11 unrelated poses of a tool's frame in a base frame.
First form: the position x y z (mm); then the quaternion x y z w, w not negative.
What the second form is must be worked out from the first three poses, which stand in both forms.
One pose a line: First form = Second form
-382 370 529 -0.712 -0.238 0.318 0.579 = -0.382 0.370 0.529 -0.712 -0.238 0.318 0.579
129 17 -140 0.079 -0.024 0.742 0.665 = 0.129 0.017 -0.140 0.079 -0.024 0.742 0.665
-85 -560 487 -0.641 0.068 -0.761 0.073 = -0.085 -0.560 0.487 -0.641 0.068 -0.761 0.073
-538 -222 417 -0.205 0.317 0.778 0.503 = -0.538 -0.222 0.417 -0.205 0.317 0.778 0.503
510 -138 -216 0.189 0.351 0.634 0.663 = 0.510 -0.138 -0.216 0.189 0.351 0.634 0.663
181 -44 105 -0.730 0.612 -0.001 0.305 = 0.181 -0.044 0.105 -0.730 0.612 -0.001 0.305
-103 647 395 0.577 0.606 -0.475 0.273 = -0.103 0.647 0.395 0.577 0.606 -0.475 0.273
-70 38 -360 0.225 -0.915 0.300 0.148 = -0.070 0.038 -0.360 0.225 -0.915 0.300 0.148
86 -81 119 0.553 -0.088 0.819 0.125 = 0.086 -0.081 0.119 0.553 -0.088 0.819 0.125
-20 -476 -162 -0.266 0.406 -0.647 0.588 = -0.020 -0.476 -0.162 -0.266 0.406 -0.647 0.588
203 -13 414 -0.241 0.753 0.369 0.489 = 0.203 -0.013 0.414 -0.241 0.753 0.369 0.489
